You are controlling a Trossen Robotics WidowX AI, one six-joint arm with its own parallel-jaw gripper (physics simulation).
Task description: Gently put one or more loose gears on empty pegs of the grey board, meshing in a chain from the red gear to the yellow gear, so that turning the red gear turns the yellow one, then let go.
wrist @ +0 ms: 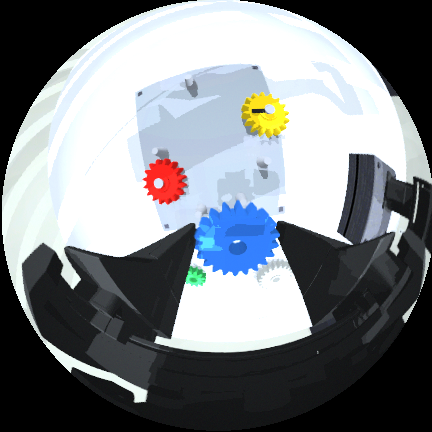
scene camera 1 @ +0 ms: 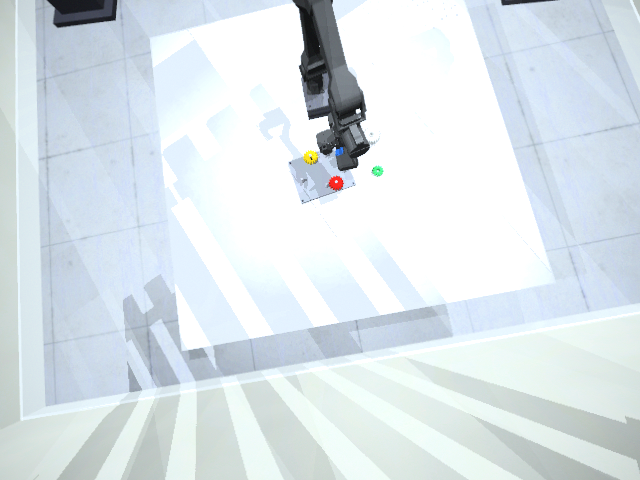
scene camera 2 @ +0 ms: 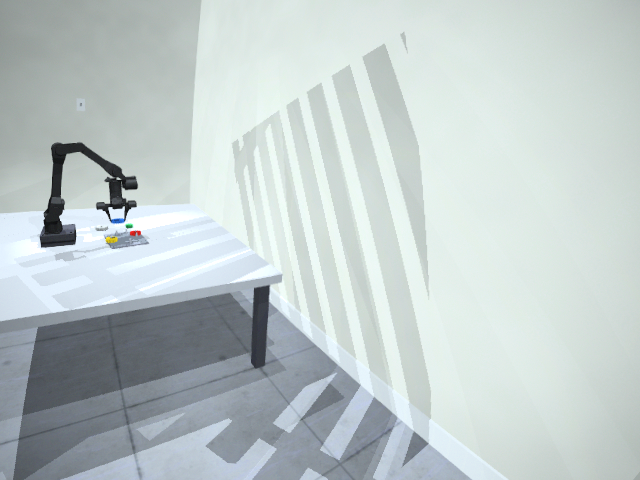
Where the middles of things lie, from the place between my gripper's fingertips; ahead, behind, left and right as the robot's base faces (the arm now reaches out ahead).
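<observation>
From my hand: grey board (scene camera 1: 316, 175), 70 mm below, 70 mm to the right, 40 mm ahead; red gear (wrist: 172, 179), 50 mm below, 80 mm ahead, 20 mm to the right; blue gear (wrist: 256, 231), 10 mm to the left; white gear (wrist: 272, 275), 60 mm below, 120 mm to the left, 100 mm behind.
</observation>
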